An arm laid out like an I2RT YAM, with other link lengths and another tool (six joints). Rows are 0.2 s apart.
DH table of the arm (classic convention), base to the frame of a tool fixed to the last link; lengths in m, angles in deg. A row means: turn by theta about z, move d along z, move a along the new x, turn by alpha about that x. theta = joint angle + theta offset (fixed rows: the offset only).
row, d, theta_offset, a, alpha
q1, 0.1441, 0, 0.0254, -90
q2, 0, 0, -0.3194, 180
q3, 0, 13.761, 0.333, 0
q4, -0.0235, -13.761, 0.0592, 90
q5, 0.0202, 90, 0, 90
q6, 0.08, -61, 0.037, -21
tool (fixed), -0.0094, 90, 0, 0
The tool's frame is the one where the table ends.
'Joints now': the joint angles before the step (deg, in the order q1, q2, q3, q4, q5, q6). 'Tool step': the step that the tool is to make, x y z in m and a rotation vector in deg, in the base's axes. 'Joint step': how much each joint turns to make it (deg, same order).
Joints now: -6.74 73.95 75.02 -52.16 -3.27 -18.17
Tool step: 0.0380 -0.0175 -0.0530 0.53 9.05 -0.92
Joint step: -2.01 8.38 -0.17 -0.57 -0.04 -1.29
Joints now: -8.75 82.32 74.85 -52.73 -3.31 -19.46
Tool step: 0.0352 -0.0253 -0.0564 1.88 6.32 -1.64
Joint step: -2.87 8.76 0.00 2.16 -1.20 -0.78
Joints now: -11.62 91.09 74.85 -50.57 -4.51 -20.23
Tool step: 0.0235 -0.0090 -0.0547 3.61 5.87 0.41
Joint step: -0.96 7.70 0.01 1.14 -2.63 -0.51
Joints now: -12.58 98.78 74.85 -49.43 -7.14 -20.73
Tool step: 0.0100 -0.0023 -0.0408 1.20 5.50 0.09
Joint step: -0.02 5.34 0.01 -0.31 0.00 -0.11
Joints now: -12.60 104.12 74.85 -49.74 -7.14 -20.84
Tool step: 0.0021 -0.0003 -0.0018 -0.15 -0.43 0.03
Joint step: 0.03 0.30 0.00 0.76 0.05 -0.01
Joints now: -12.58 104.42 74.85 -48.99 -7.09 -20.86
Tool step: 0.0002 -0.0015 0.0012 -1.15 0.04 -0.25
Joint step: 0.00 -0.05 0.15 0.02 1.16 0.02
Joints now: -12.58 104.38 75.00 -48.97 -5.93 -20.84
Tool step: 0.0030 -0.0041 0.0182 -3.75 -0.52 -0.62
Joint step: 0.14 -0.59 2.35 -1.62 3.63 -0.01
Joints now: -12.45 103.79 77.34 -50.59 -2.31 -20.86
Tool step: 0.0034 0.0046 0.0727 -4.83 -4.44 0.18
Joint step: 1.22 -3.01 8.14 -5.82 3.95 -0.03
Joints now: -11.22 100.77 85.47 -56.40 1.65 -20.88
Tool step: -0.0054 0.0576 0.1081 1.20 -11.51 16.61
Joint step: 5.00 -4.05 11.80 -4.97 -7.37 -9.45
